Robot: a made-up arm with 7 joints.
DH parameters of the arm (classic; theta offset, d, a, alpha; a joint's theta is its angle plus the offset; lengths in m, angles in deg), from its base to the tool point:
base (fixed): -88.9 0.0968 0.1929 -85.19
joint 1: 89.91 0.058 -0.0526 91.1
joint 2: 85.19 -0.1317 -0.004 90
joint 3: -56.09 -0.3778 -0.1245 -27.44
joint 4: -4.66 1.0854 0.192 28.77
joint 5: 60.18 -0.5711 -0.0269 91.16
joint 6: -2.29 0.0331 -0.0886 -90
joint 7: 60.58 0 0.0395 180
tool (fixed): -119.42 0.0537 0 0
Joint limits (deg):
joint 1: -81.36..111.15
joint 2: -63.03..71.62
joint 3: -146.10..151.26
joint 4: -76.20..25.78
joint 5: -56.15..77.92
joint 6: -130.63..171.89
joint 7: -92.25..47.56
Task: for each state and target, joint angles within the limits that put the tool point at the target. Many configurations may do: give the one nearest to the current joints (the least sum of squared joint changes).
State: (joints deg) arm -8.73 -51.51 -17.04 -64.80 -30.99 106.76 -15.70
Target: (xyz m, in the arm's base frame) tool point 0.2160 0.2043 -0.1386
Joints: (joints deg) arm -3.64 -43.87 -37.58 -39.08 -25.50 109.94 -10.24
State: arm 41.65 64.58 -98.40 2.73 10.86 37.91 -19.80
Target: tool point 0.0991 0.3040 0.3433
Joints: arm 10.12 51.38 -88.50 -16.43 11.28 30.29 -20.40
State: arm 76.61 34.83 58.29 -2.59 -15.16 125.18 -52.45
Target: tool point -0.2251 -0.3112 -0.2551
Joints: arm 68.34 22.72 90.79 21.54 -13.32 121.30 -50.31
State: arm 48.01 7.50 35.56 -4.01 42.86 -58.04 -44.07
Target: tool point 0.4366 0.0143 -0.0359
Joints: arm 46.64 -31.64 -4.18 7.19 73.05 -67.14 -55.42
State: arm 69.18 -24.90 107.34 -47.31 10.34 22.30 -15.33
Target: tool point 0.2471 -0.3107 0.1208
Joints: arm 30.79 27.04 58.31 -51.10 15.14 27.32 -12.17
